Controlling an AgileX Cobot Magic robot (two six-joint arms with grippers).
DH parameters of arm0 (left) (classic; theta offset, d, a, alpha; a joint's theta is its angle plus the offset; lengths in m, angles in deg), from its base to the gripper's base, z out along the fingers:
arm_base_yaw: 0 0.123 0 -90
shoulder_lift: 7.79 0 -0.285 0
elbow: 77.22 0 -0.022 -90
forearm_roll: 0 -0.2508 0 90
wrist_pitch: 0 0 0.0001 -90
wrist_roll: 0 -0.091 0 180
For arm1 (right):
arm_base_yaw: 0 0.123 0 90
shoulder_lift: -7.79 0 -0.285 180
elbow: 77.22 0 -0.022 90
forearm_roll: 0 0.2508 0 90
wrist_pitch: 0 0 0.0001 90
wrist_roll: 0 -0.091 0 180
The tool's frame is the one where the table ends.
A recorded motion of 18 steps. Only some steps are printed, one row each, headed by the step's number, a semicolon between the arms.
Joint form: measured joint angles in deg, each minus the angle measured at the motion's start. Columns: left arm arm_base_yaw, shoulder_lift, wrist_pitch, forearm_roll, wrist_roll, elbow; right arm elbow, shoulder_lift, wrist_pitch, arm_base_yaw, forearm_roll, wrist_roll.
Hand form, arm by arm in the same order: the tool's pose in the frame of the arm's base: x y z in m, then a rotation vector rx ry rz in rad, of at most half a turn. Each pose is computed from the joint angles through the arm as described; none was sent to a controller.
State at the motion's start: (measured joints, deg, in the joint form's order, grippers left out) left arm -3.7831 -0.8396 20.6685 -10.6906 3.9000 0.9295; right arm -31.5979 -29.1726 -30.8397 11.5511 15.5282 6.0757
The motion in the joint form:
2: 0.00 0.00 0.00 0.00 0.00 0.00; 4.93 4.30 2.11 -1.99 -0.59 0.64
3: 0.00 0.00 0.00 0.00 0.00 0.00; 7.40 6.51 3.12 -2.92 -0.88 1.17
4: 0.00 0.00 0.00 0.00 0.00 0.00; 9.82 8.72 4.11 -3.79 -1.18 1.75
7: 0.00 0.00 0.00 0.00 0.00 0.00; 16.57 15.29 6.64 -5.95 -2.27 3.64
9: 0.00 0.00 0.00 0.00 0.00 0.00; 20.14 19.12 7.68 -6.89 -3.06 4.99
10: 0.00 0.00 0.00 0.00 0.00 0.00; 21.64 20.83 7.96 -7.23 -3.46 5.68
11: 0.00 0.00 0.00 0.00 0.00 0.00; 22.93 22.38 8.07 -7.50 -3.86 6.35
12: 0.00 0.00 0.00 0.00 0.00 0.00; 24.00 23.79 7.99 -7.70 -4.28 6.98
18: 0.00 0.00 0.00 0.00 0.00 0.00; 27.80 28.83 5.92 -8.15 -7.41 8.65
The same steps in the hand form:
2: 0.0529 0.0025 0.1766 0.1130 1.8371 0.0888; 0.0876 0.0262 0.2957 -0.1358 1.9439 0.3059
3: 0.0529 0.0025 0.1766 0.1130 1.8371 0.0888; 0.0831 0.0235 0.2862 -0.1273 1.9307 0.2817
4: 0.0529 0.0025 0.1766 0.1130 1.8371 0.0888; 0.0788 0.0210 0.2768 -0.1211 1.9168 0.2573
7: 0.0529 0.0025 0.1766 0.1130 1.8371 0.0888; 0.0674 0.0152 0.2496 -0.1171 1.8751 0.1845
9: 0.0529 0.0025 0.1766 0.1130 1.8371 0.0888; 0.0617 0.0128 0.2346 -0.1277 1.8517 0.1406
10: 0.0529 0.0025 0.1766 0.1130 1.8371 0.0888; 0.0593 0.0119 0.2281 -0.1363 1.8426 0.1203
11: 0.0529 0.0025 0.1766 0.1130 1.8371 0.0888; 0.0573 0.0112 0.2223 -0.1463 1.8355 0.1015
12: 0.0529 0.0025 0.1766 0.1130 1.8371 0.0888; 0.0555 0.0107 0.2173 -0.1576 1.8302 0.0841
18: 0.0529 0.0025 0.1766 0.1130 1.8371 0.0888; 0.0495 0.0084 0.1964 -0.2149 1.8415 0.0072

